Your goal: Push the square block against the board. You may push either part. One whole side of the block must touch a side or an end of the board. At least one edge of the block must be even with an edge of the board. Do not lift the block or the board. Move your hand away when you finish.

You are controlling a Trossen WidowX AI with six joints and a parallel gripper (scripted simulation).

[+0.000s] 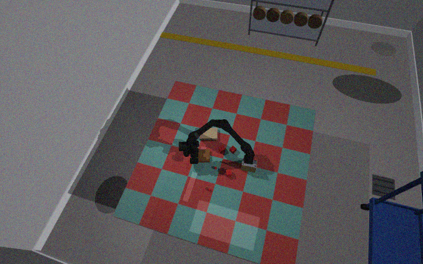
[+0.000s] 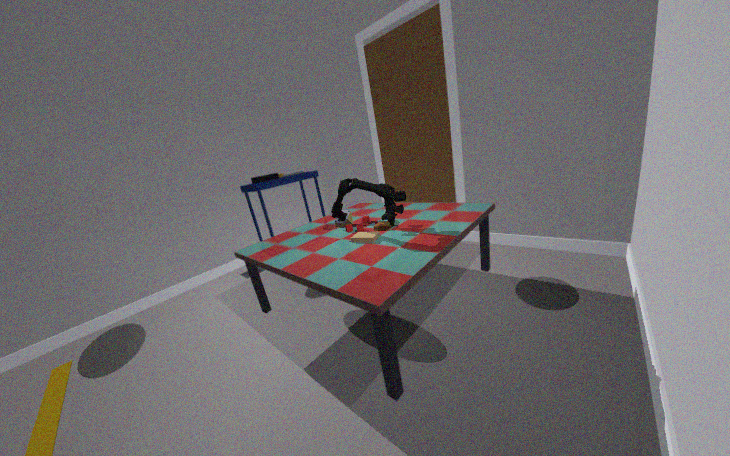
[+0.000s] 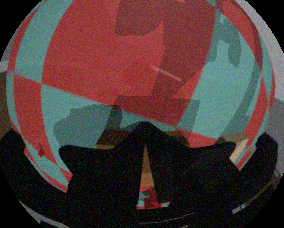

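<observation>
My gripper tip is now 6 cm past the brown square block, 1 cm to the left of it and 1 cm below it. The rest, counted from my gripper tip: tan board (7 cm behind, 21 cm to the right, 1 cm above).
</observation>
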